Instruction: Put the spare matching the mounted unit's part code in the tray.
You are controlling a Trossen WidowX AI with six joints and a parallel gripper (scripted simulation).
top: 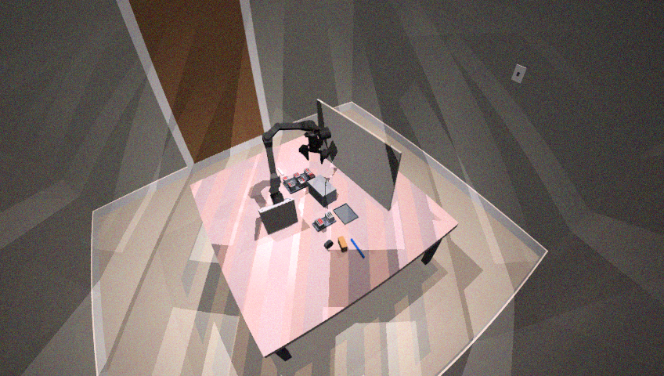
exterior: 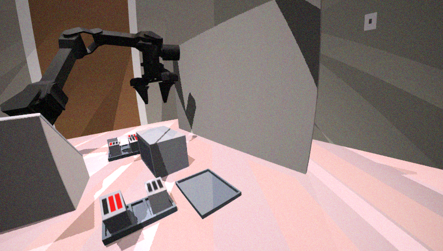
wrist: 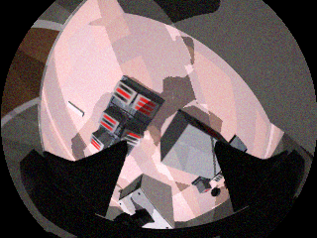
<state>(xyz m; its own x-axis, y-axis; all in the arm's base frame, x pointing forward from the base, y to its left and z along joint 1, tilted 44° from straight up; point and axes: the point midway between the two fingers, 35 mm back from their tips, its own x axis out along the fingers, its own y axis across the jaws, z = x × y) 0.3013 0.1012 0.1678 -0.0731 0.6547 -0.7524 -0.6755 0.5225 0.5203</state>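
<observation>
Right now my gripper tip is 18 cm past the grey spare, 7 cm to the right of it and 13 cm above it. Round my gripper tip: tall grey panel: 22 cm ahead, 6 cm to the right, 4 cm above; mounted unit: 1 cm behind, 11 cm to the right, 13 cm below; flat grey tray: 6 cm ahead, 31 cm to the right, 18 cm below.
</observation>
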